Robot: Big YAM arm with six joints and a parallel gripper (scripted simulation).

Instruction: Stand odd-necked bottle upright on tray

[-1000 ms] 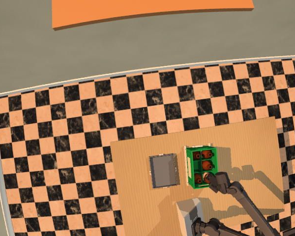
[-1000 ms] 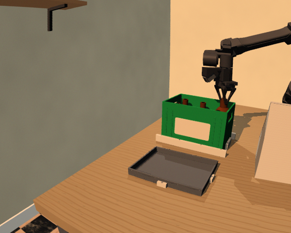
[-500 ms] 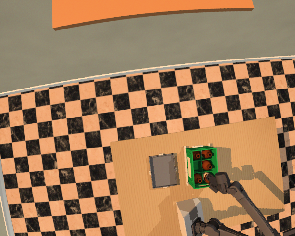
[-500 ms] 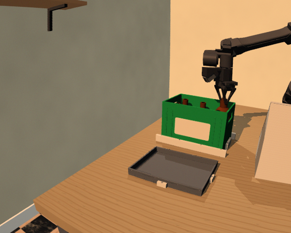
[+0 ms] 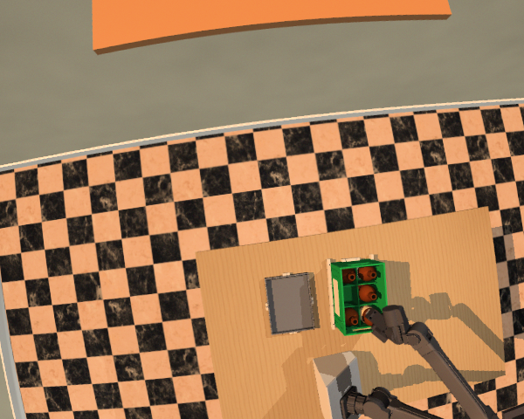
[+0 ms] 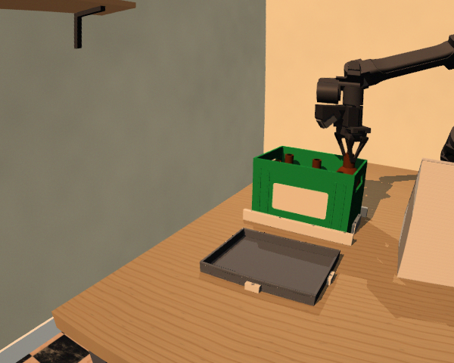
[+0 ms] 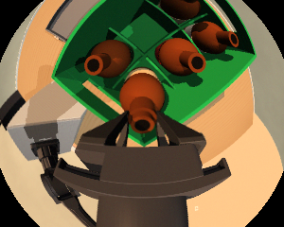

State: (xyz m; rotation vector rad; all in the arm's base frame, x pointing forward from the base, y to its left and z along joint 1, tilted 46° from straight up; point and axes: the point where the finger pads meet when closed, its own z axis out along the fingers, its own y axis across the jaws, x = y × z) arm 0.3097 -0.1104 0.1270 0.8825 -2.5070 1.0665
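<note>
Right now the green crate is 10 cm ahead of my hand, 3 cm to the left of it and 10 cm below it. The rest, counted from my hand: dark grey tray (10 cm ahead, 32 cm to the left, 17 cm below).
</note>
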